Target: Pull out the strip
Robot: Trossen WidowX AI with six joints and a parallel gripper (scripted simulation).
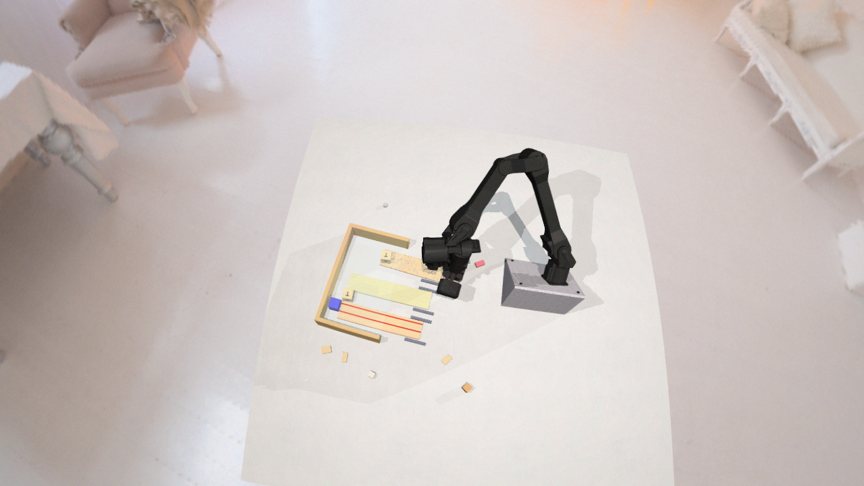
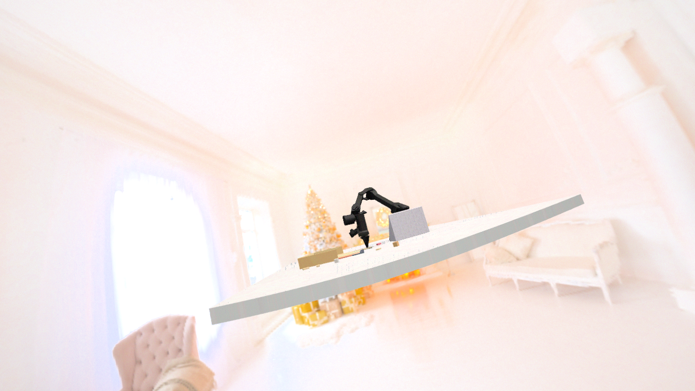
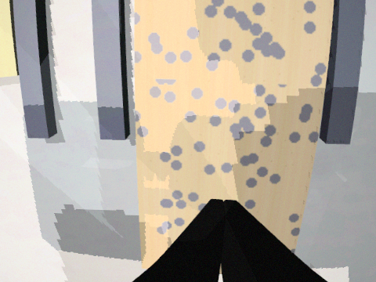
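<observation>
Now: the speckled strip 90 mm ahead of my gripper tip and 30 mm to the right of it. The rest, counted from my gripper tip: pink cube (90 mm behind, 40 mm to the right).
</observation>
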